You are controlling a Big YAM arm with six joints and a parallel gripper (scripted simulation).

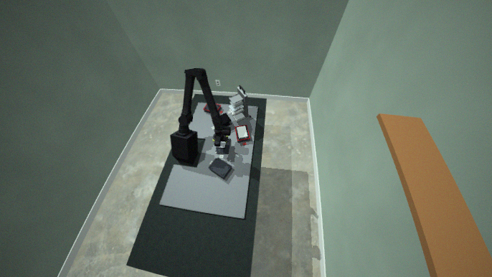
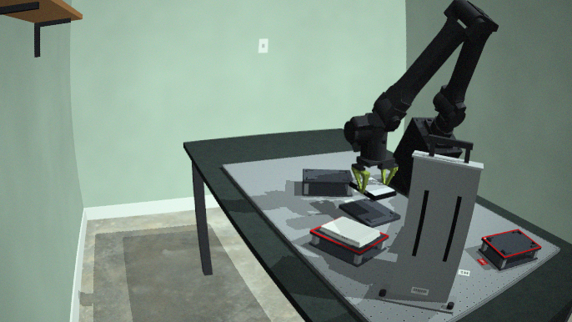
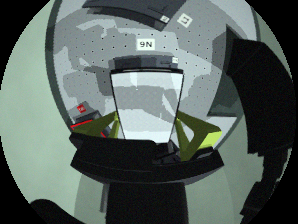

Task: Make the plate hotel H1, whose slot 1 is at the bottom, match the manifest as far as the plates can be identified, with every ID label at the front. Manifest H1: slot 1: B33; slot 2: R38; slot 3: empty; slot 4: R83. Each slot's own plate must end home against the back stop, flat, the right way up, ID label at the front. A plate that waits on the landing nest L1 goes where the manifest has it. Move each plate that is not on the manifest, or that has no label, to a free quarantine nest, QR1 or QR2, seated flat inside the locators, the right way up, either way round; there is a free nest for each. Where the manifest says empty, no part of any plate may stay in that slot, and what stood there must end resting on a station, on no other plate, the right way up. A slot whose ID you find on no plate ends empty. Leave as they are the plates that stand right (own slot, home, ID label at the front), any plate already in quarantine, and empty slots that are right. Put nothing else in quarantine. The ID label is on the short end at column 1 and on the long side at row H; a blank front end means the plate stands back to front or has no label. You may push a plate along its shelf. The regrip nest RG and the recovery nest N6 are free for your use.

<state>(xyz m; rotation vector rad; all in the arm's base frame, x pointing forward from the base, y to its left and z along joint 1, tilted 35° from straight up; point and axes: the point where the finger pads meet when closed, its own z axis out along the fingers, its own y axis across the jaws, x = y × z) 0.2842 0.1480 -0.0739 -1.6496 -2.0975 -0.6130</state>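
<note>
The N6 label is 3 cm ahead of my hand, 10 cm to the right of it and 8 cm below it. Also, from my hand: plate: 1 cm ahead, 38 cm to the left, 7 cm above; then plate hotel H1: 6 cm ahead, 44 cm to the left, 7 cm above.
</note>
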